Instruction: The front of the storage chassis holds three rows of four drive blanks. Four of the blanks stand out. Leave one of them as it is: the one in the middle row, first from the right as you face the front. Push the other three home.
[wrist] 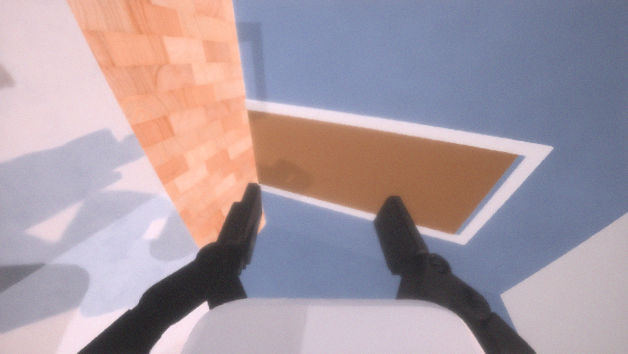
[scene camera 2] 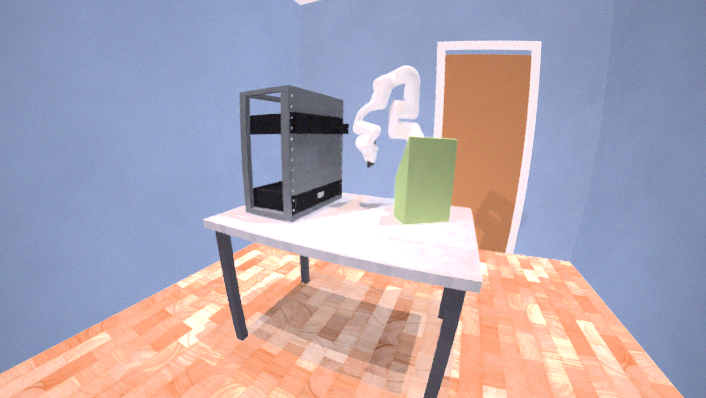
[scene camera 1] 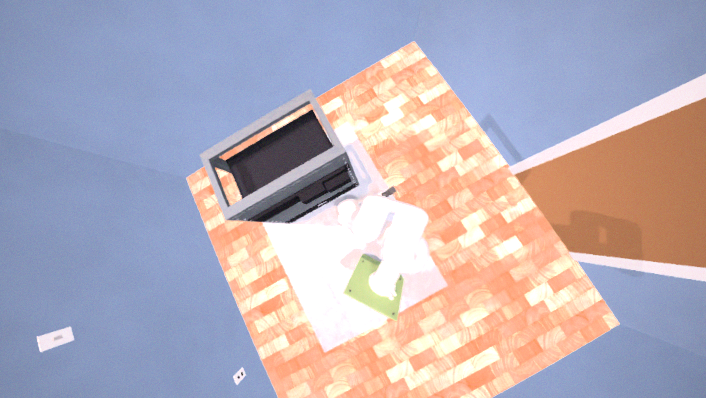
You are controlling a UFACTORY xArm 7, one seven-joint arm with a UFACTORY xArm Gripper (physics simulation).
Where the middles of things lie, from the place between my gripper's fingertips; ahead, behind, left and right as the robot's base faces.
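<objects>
Rack (scene camera 1: pixel 291 172) visible: 40 mm above my hand, 320 mm ahead of it and 330 mm to the left of it.
</objects>
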